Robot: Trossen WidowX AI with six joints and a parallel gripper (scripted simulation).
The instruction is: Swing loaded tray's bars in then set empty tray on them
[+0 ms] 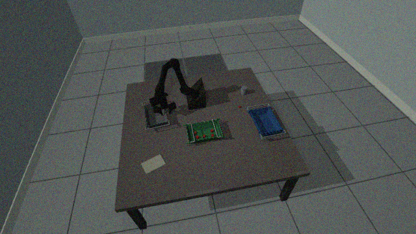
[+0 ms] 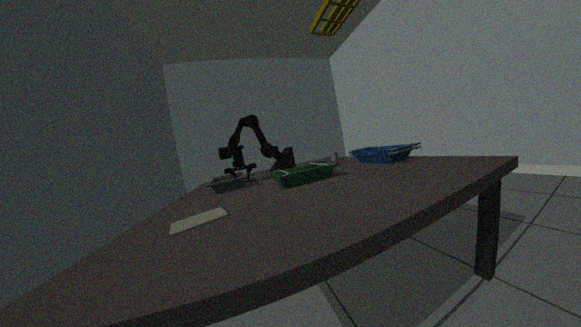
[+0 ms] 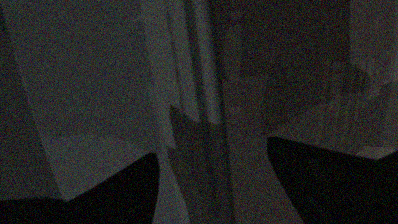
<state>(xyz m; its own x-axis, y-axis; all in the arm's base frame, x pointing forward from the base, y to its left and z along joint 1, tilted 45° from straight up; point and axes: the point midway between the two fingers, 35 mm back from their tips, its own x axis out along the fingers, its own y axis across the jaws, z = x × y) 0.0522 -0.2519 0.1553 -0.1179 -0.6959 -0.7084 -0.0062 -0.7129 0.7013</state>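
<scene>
Now: gripper tip 8 cm to the left of the grey tray and 3 cm below it. The rest, counted from my gripper tip: red block 10 cm ahead, 63 cm to the left; then pale flat card 46 cm ahead, 17 cm to the right, 1 cm below.
</scene>
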